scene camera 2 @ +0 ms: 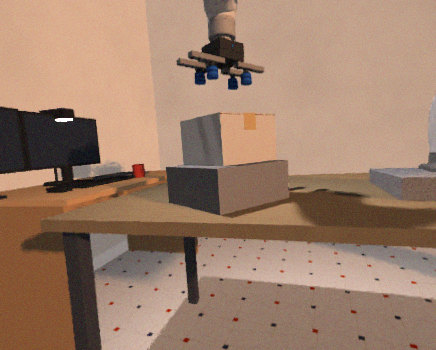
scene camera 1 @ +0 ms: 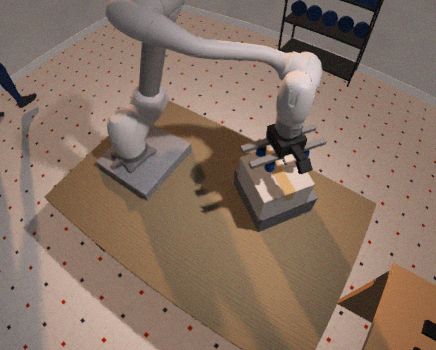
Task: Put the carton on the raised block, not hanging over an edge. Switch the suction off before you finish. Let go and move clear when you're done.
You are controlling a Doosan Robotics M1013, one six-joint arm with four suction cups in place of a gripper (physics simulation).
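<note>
The carton (scene camera 1: 300, 189) (scene camera 2: 248, 142), pale with a strip of orange tape, sits upright and flat on the grey raised block (scene camera 1: 287, 216) (scene camera 2: 254, 187). No overhang shows at the block's edges in scene camera 2. My suction gripper (scene camera 1: 284, 154) (scene camera 2: 223, 79), with four blue cups, hangs above the carton. In scene camera 2 a clear gap shows between the cups and the carton's top, so it is open and holds nothing. In scene camera 1 the gripper covers part of the carton's top.
The block stands on the wooden table (scene camera 1: 200, 270) (scene camera 2: 320, 234). The arm's grey base plate (scene camera 1: 172, 157) (scene camera 2: 422, 187) lies on the same table. A desk (scene camera 2: 30, 240) with monitors (scene camera 2: 62, 142) and a red cup (scene camera 2: 138, 170) stands at the left in scene camera 2.
</note>
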